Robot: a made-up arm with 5 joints. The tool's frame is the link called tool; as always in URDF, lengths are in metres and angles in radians.
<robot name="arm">
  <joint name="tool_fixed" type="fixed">
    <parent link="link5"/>
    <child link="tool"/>
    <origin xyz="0 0 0" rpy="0 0 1.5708"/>
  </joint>
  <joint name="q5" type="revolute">
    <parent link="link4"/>
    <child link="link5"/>
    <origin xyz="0.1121 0.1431 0" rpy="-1.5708 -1.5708 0"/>
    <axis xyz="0 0 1"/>
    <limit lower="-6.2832" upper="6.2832"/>
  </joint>
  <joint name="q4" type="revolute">
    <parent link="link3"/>
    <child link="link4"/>
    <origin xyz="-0.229 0.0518 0" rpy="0 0 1.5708"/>
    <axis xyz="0 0 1"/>
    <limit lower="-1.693" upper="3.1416"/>
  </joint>
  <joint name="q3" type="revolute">
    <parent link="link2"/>
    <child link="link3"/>
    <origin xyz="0.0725 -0.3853 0" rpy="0 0 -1.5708"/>
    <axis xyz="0 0 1"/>
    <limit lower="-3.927" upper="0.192"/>
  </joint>
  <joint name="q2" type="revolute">
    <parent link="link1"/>
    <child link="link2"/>
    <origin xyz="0 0 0" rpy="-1.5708 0 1.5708"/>
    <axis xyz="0 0 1"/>
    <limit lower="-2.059" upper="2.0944"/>
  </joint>
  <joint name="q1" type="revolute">
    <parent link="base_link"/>
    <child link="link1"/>
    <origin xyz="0 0 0.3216" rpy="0 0 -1.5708"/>
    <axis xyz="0 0 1"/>
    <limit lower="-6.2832" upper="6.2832"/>
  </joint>
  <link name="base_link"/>
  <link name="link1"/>
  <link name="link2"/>
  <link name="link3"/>
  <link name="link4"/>
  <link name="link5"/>
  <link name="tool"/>
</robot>
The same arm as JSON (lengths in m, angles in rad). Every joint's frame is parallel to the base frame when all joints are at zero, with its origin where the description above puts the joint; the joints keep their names.
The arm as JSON. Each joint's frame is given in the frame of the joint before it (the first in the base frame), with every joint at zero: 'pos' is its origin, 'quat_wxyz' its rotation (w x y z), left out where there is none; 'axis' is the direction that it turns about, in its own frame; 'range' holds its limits. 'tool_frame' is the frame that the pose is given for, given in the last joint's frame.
{"length_unit": "m", "angle_unit": "rad", "joints": [{"joint": "q1", "pos": [0.0, 0.0, 0.3216], "axis": "+z", "range": [-6.2832, 6.2832]}, {"joint": "q2", "pos": [0.0, 0.0, 0.0], "axis": "+y", "range": [-2.059, 2.0944]}, {"joint": "q3", "pos": [0.0725, 0.0, 0.3853], "axis": "+y", "range": [-3.927, 0.192]}, {"joint": "q4", "pos": [0.0518, 0.0, -0.229], "axis": "+y", "range": [-1.693, 3.1416]}, {"joint": "q5", "pos": [0.1121, 0.0, -0.1431], "axis": "-z", "range": [-6.2832, 6.2832]}], "tool_frame": {"pos": [0.0, 0.0, 0.0], "quat_wxyz": [0.000002, 0.999997, 0.0, 0.000002]}}
